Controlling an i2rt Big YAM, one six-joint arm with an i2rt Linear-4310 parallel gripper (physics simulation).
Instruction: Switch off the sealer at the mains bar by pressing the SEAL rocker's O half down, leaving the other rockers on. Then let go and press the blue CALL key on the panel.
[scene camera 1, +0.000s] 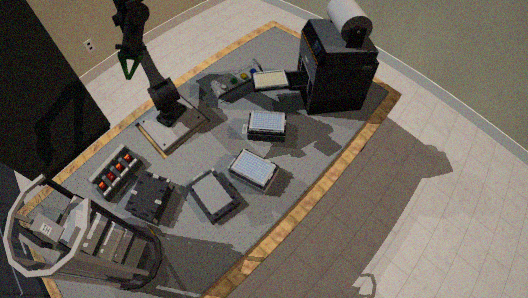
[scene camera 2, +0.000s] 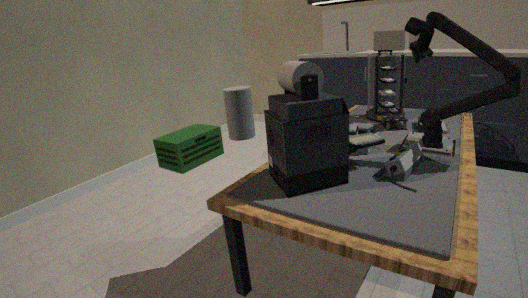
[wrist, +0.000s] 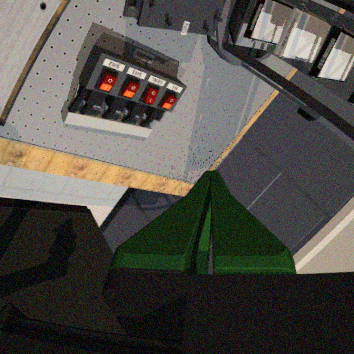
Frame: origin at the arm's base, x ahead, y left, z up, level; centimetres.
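Where they show: gripper, fingertip midpoint: (scene camera 1: 128, 79) (scene camera 2: 416, 62) (wrist: 211, 179); arm's base, origin of the base link: (scene camera 1: 171, 114) (scene camera 2: 431, 143).
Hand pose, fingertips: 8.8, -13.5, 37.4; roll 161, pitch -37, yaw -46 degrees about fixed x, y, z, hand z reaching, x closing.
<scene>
Things, the pixels of their top centre, and the offset from my fingertips, as dx, dy, dz. "spot": a spot on its surface instead.
- mains bar, surface spot: (wrist: 107, 125) spot: -19.1, -18.8, -37.6
- SEAL rocker, middle of its top: (wrist: 151, 97) (scene camera 1: 110, 175) -9.5, -23.0, -33.9
- SH2 rocker, middle of its top: (wrist: 108, 83) -8.9, -13.0, -33.9
- SH1 rocker, middle of its top: (wrist: 131, 90) -9.2, -18.0, -33.9
- H1 rocker, middle of its top: (wrist: 169, 103) -9.8, -28.0, -33.9
- grey panel, middle of its top: (scene camera 1: 235, 72) (scene camera 2: 405, 149) +5.3, +42.1, -30.8
- blue CALL key, middle of its top: (scene camera 1: 252, 69) +10.2, +48.2, -31.7
- black sealer, middle of its top: (scene camera 1: 348, 4) (scene camera 2: 301, 60) +42.3, +59.5, +6.4
- film roll, middle of its top: (scene camera 1: 352, 4) (scene camera 2: 298, 61) +43.2, +60.4, +6.4
- grey plate, middle of its top: (scene camera 1: 211, 193) (scene camera 2: 360, 125) +28.0, -5.5, -35.4
- dark block, middle of its top: (scene camera 1: 145, 192) (scene camera 2: 393, 114) +9.7, -19.5, -31.6
The mains bar (wrist: 107, 125) lies at the upper left in the wrist view, with four red rockers. The SEAL rocker (wrist: 151, 95) (scene camera 1: 111, 176), third in the row, shows a dark lower half; the SH2 rocker (wrist: 107, 82), SH1 rocker (wrist: 130, 89) and H1 rocker (wrist: 169, 102) show lit orange lower halves. My gripper (wrist: 211, 179) (scene camera 1: 129, 77) (scene camera 2: 421, 58) is shut and empty, high in the air beyond the table edge, apart from the bar and the panel. The grey panel (scene camera 1: 231, 90) (scene camera 2: 406, 165) carries the blue CALL key (scene camera 1: 253, 71) at its end beside the sealer's tray.
The black sealer (scene camera 1: 337, 75) (scene camera 2: 310, 145) with a film roll (scene camera 1: 350, 20) stands at the table's far end. Two blue-white plates (scene camera 1: 267, 121) (scene camera 1: 253, 167), a grey plate (scene camera 1: 212, 192) and a dark block (scene camera 1: 150, 196) lie mid-table. A tall rack stands beyond the mains bar.
</scene>
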